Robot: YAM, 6 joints.
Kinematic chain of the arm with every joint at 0, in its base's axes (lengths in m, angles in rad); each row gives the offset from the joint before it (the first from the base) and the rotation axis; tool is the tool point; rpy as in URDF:
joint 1: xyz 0 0 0.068 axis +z
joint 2: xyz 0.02 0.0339 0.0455 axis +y
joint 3: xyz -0.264 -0.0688 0 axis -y
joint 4: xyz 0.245 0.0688 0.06 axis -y
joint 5: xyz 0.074 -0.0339 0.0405 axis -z
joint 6: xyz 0.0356 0 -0.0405 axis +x
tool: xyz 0 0 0 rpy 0 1.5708 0
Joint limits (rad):
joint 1: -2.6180..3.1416
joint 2: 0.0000..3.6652
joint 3: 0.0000..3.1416
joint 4: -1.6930..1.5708
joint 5: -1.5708..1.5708
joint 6: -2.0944..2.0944
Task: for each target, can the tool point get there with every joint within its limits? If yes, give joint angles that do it. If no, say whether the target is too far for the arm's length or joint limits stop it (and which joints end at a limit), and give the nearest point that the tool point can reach.
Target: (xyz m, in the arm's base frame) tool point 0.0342 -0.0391 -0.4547
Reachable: no: joint limits stop it (at a limit: joint 2) | nearest point 0.0658 -0.0752 -0.3484 | short by 0.117 m
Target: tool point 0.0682 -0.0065 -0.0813
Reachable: yes | joints 0.1514 3.0069 0.7457 -0.8503 0.4902 -0.9290
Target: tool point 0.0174 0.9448 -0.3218
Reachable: no: too far | nearest point 0.0108 0.5862 -0.1530 | short by 0.396 m
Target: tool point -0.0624 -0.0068 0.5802
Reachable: yes | joints -0.4150 0.9780 2.3785 -1.4432 1.0793 -0.8176
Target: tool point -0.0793 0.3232 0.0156
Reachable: yes | joints 1.8219 2.1608 0.7381 0.5509 0.0992 0.9553
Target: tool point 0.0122 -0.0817 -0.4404
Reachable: no: joint limits stop it (at a limit: joint 2) | nearest point 0.0172 -0.1149 -0.3552 | short by 0.092 m
